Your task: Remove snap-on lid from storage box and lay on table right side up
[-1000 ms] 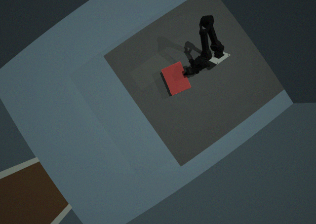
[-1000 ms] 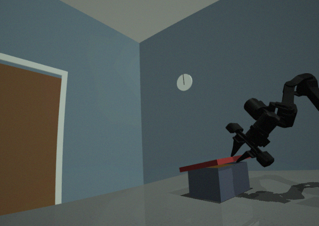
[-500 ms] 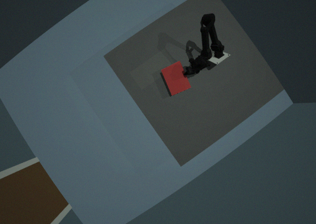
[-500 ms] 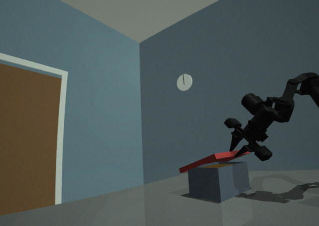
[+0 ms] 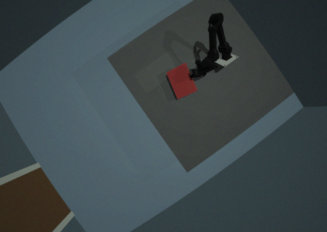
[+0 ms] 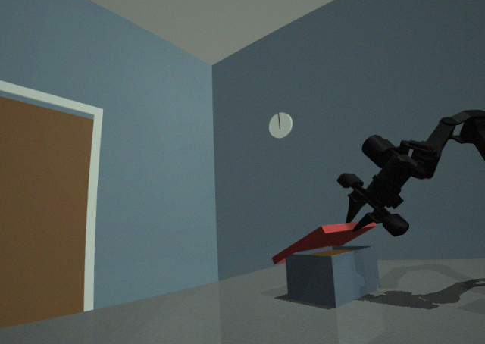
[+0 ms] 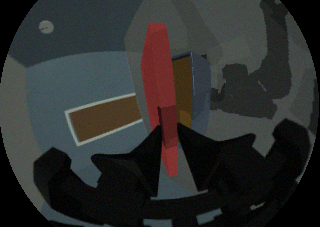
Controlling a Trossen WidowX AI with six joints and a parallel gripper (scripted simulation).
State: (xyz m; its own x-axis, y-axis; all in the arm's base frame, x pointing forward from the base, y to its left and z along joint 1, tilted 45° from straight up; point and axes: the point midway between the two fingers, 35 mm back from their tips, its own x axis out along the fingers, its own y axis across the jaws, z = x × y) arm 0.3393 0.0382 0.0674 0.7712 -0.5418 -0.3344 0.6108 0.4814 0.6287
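My gripper tip is now 70 mm short of the lid, 10 mm to the left of it and 30 mm above it. From my gripper tip the other things lie so: blue-grey storage box 60 mm ahead, 10 mm to the right, 110 mm below.
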